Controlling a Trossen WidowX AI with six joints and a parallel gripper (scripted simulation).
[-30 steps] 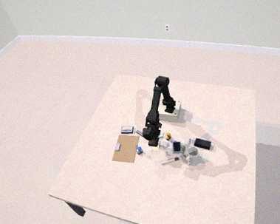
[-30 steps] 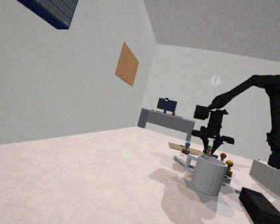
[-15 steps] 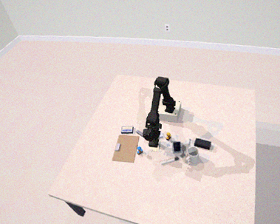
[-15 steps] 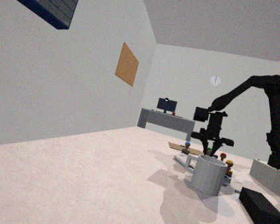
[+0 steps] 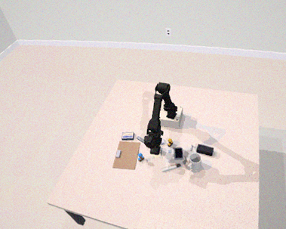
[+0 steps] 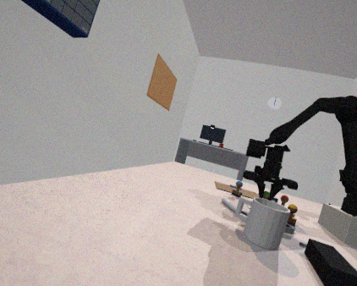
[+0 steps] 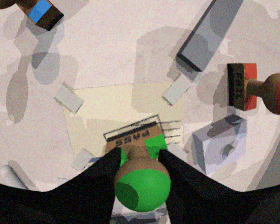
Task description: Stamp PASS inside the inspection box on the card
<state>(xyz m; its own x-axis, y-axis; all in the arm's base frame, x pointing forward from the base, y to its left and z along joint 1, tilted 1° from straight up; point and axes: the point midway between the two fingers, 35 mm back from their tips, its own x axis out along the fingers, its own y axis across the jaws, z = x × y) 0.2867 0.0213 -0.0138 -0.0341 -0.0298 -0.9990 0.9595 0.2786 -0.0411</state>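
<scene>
Now: the cream card 3 cm below my gripper tip and 1 cm ahead of it. Also, from my gripper tip: red stamp 8 cm to the right, 7 cm behind, 1 cm below; blue stamp 11 cm ahead, 8 cm to the right, 1 cm below; green stamp right at my gripper tip.
</scene>
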